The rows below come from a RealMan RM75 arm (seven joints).
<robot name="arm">
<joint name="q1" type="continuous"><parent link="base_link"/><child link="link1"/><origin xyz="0 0 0.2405"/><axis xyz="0 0 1"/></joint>
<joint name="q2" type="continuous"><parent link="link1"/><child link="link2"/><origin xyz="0 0 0"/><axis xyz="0 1 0"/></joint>
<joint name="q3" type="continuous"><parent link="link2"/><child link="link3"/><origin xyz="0 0 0.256"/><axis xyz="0 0 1"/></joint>
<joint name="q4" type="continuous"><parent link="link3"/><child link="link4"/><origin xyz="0 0 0"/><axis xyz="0 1 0"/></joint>
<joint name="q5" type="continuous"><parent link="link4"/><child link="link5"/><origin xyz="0 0 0.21"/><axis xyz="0 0 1"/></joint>
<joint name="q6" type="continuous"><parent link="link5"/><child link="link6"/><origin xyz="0 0 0"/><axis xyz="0 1 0"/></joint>
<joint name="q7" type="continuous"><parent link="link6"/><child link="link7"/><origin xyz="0 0 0.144"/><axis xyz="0 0 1"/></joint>
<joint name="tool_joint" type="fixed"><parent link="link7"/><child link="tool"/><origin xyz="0 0 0"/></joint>
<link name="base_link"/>
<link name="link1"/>
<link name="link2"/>
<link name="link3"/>
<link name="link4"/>
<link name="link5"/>
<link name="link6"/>
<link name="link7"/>
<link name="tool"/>
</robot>
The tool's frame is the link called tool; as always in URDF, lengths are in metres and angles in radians. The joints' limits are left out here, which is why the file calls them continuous.
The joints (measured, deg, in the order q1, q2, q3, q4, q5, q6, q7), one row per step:
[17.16, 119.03, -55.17, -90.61, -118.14, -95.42, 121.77]
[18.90, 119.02, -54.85, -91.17, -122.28, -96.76, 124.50]
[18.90, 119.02, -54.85, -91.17, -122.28, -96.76, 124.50]
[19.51, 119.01, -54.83, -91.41, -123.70, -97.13, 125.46]
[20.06, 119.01, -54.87, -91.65, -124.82, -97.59, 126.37]
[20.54, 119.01, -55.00, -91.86, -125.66, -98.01, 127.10]
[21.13, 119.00, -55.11, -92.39, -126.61, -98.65, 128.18]
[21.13, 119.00, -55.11, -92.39, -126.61, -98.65, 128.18]
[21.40, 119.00, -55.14, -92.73, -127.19, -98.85, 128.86]
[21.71, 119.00, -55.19, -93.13, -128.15, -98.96, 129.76]
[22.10, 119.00, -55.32, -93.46, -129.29, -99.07, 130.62]
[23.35, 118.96, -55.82, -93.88, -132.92, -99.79, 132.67]
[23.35, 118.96, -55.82, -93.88, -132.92, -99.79, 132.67]
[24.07, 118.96, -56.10, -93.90, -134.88, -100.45, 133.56]
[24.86, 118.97, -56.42, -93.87, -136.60, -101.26, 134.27]
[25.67, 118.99, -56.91, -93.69, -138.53, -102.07, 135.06]
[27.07, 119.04, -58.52, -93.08, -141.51, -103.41, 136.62]
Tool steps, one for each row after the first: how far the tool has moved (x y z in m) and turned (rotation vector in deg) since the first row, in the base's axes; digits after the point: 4 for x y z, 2 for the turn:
[0.0000, 0.0037, 0.0005, -0.92, -2.64, -2.53]
[0.0000, 0.0037, 0.0005, -0.92, -2.64, -2.53]
[-0.0004, 0.0052, 0.0008, -1.12, -3.58, -3.37]
[-0.0013, 0.0062, 0.0008, -1.43, -4.30, -4.04]
[-0.0026, 0.0069, 0.0004, -1.79, -4.87, -4.46]
[-0.0051, 0.0076, 0.0008, -2.11, -5.54, -4.95]
[-0.0051, 0.0076, 0.0008, -2.11, -5.54, -4.95]
[-0.0061, 0.0082, 0.0014, -2.08, -5.92, -5.37]
[-0.0066, 0.0092, 0.0022, -1.88, -6.53, -6.11]
[-0.0071, 0.0104, 0.0027, -1.73, -7.31, -6.84]
[-0.0070, 0.0134, 0.0027, -1.92, -9.95, -8.94]
[-0.0070, 0.0134, 0.0027, -1.92, -9.95, -8.94]
[-0.0066, 0.0145, 0.0021, -2.36, -11.42, -10.01]
[-0.0072, 0.0154, 0.0011, -3.00, -12.79, -10.76]
[-0.0073, 0.0163, -0.0005, -3.78, -14.33, -11.69]
[-0.0090, 0.0174, -0.0063, -5.70, -16.97, -13.06]

